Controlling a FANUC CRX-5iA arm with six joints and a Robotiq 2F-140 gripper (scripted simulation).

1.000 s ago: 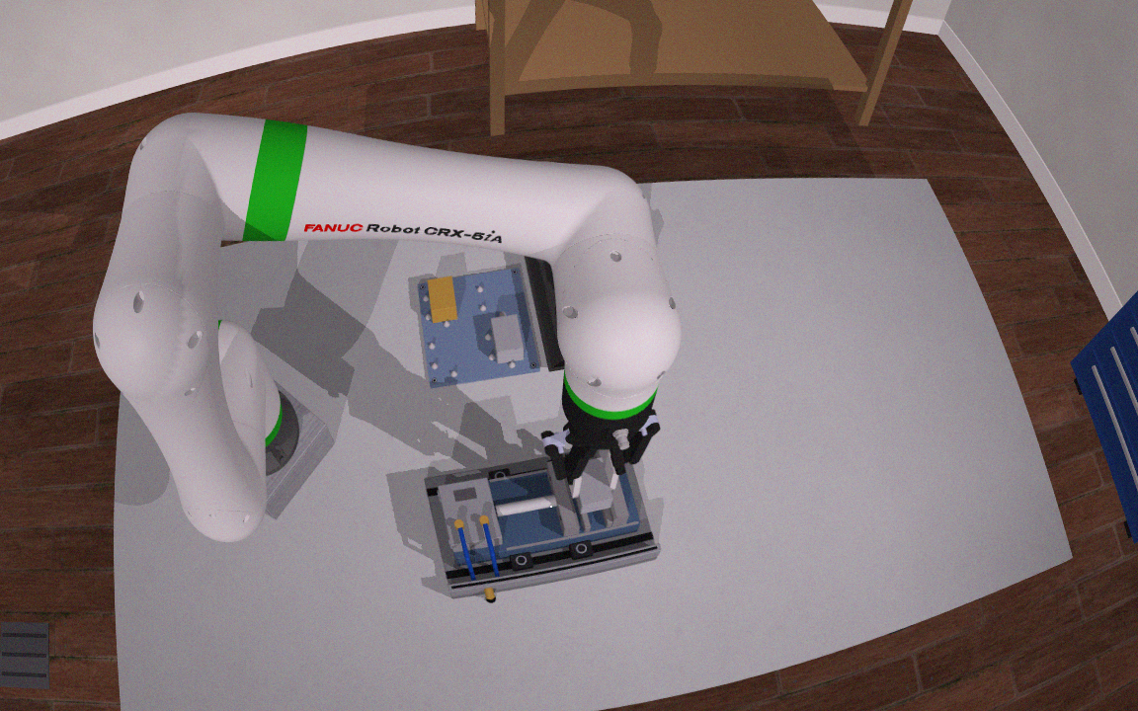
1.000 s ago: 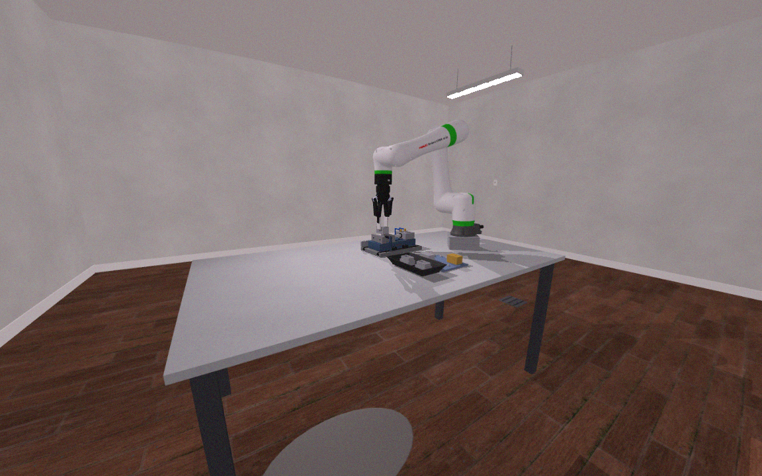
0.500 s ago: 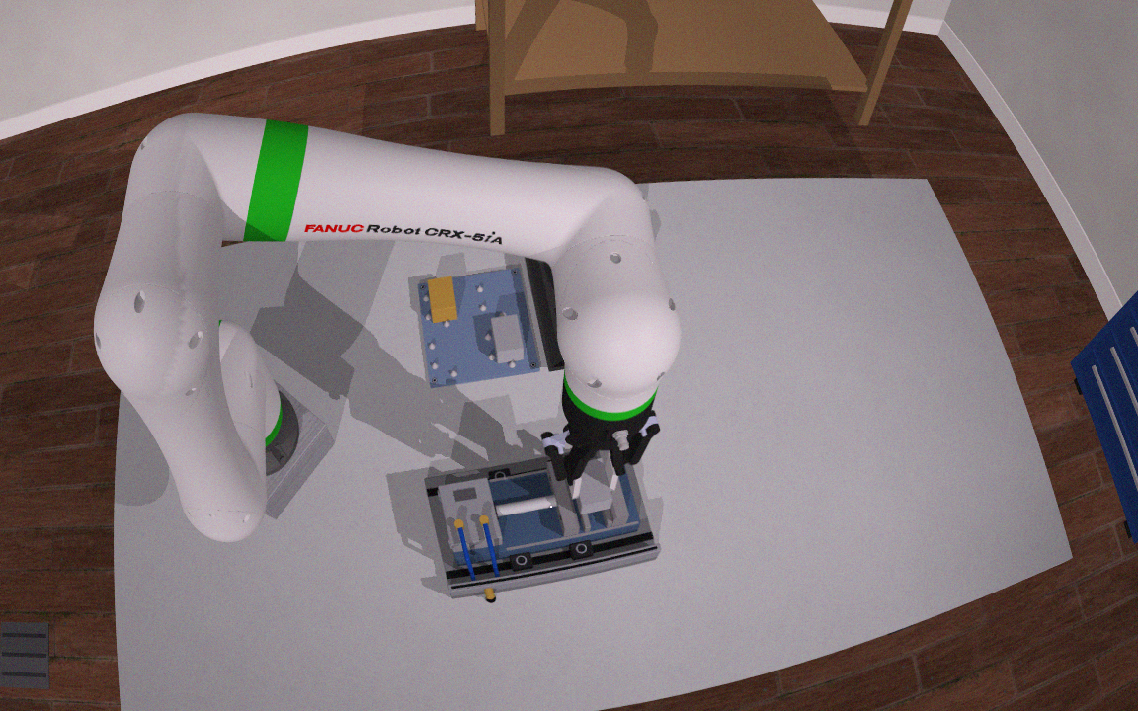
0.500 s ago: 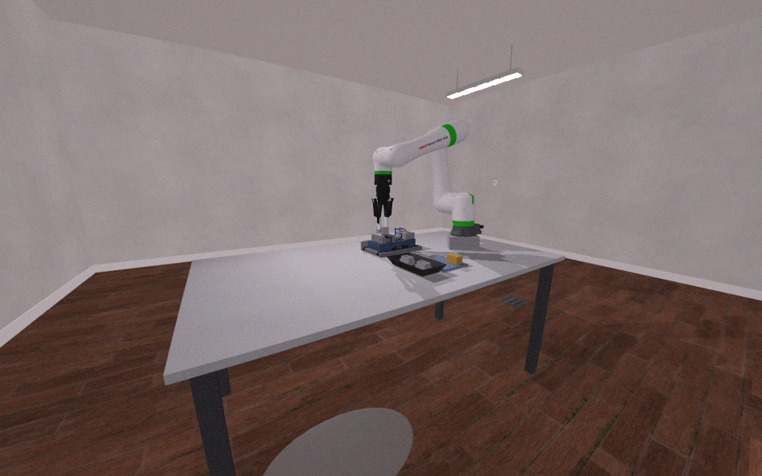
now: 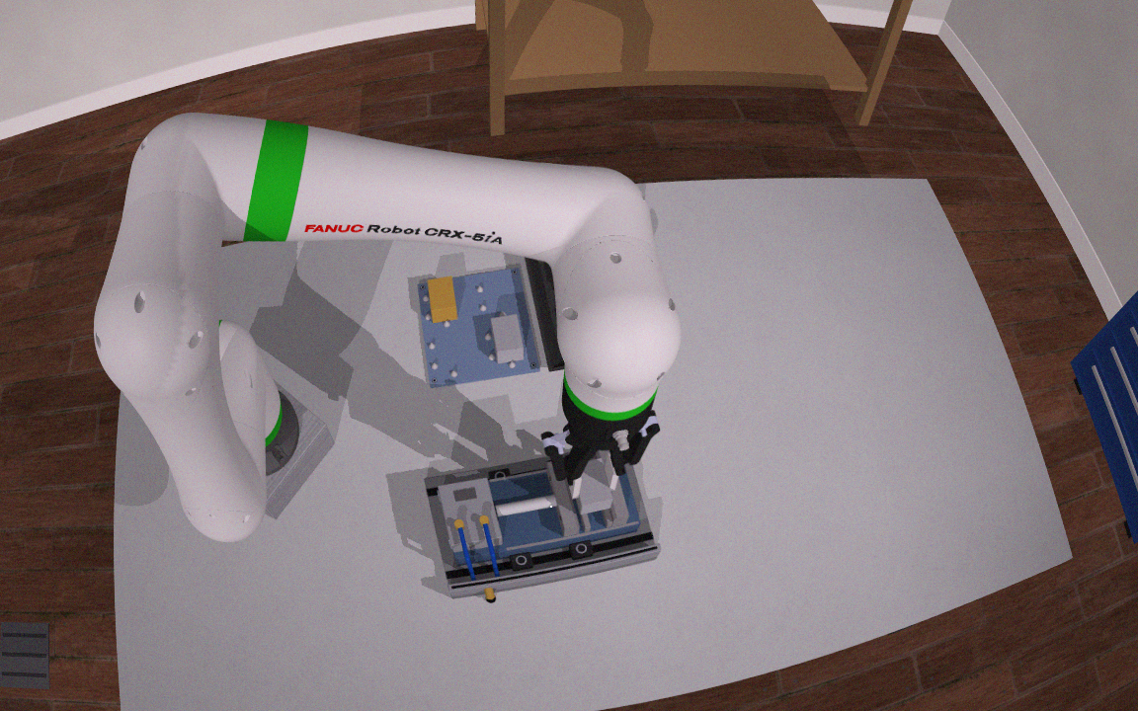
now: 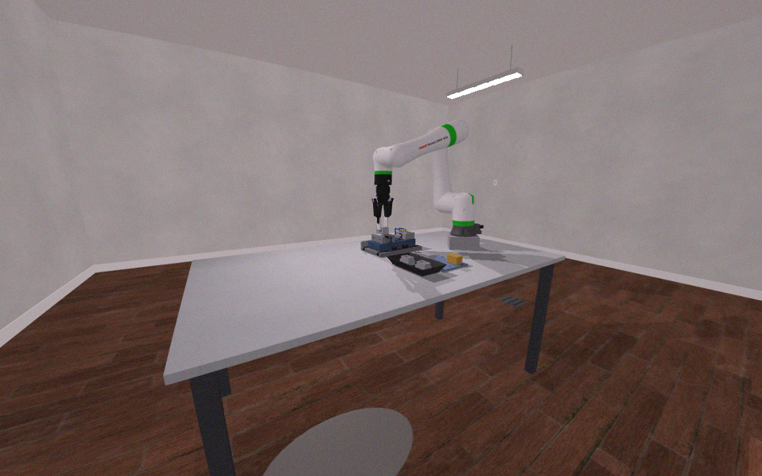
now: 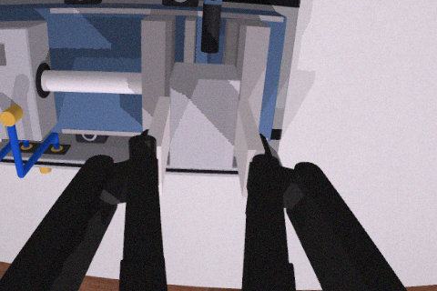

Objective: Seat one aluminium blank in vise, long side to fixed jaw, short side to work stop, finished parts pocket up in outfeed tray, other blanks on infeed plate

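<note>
Right now my hand is 70 mm above the dark work stop rod and 50 mm to the right of it. Also, from my hand: fixed jaw (80 mm below, 30 mm ahead, 10 mm to the left); then white piston rod (90 mm behind, 80 mm below, 10 mm to the right); then moving jaw (80 mm below, 30 mm behind).
</note>
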